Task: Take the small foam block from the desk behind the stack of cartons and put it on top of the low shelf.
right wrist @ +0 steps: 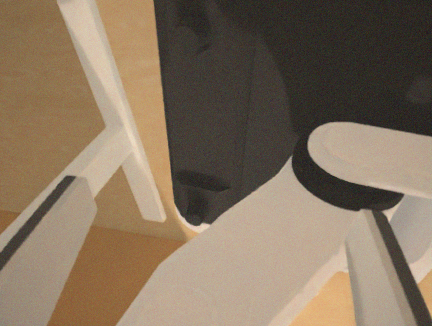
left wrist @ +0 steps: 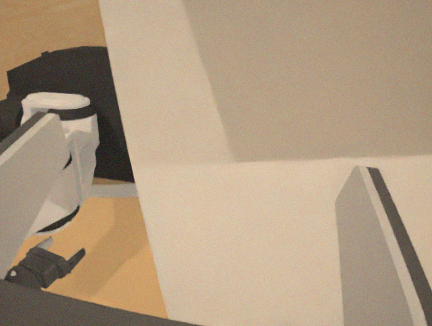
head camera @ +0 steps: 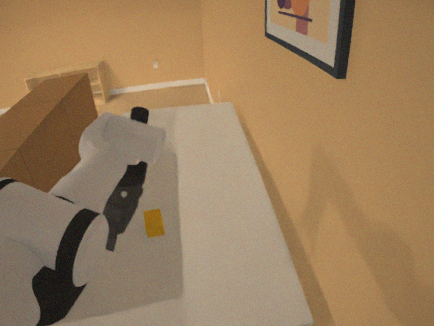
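Note:
There's a desk I can see, and along with it my left gripper and my right gripper. The left wrist view gives me both the left gripper and the right gripper too.

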